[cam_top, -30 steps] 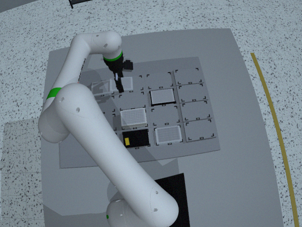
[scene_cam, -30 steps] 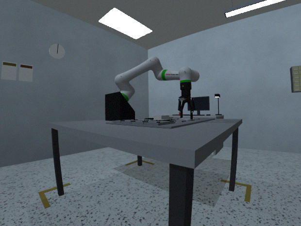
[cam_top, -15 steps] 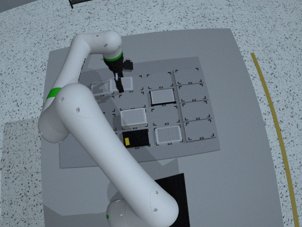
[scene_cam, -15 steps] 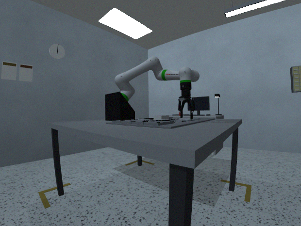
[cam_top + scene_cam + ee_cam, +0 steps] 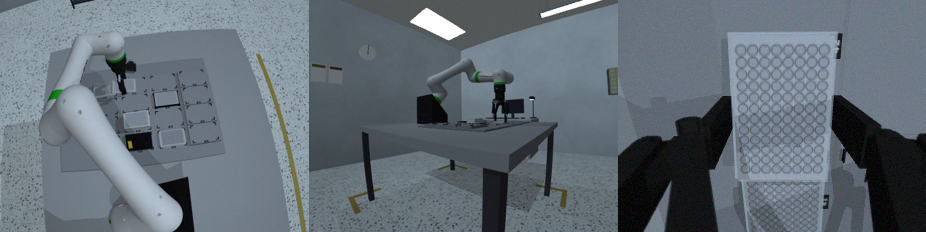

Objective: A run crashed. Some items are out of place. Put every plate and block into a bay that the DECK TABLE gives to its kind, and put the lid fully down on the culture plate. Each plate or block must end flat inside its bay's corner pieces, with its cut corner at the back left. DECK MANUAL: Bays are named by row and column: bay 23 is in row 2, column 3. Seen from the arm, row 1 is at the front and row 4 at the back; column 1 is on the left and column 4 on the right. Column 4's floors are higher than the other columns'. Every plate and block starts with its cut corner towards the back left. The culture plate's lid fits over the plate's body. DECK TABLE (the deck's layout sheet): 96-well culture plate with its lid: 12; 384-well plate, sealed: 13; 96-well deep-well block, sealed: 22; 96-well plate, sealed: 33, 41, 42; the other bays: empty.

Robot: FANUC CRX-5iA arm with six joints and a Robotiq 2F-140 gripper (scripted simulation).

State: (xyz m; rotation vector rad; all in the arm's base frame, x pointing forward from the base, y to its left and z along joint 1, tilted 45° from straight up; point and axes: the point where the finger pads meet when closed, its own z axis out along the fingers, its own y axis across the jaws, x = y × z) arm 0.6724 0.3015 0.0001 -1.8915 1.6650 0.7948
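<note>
Right now my hand is 2 cm above the 96-well plate. Round my hand: white plate (1 cm behind, 11 cm to the left, 3 cm below); deep-well block (21 cm behind, 8 cm to the right, 2 cm below); dark-sided plate (8 cm behind, 23 cm to the right, 3 cm below).
</note>
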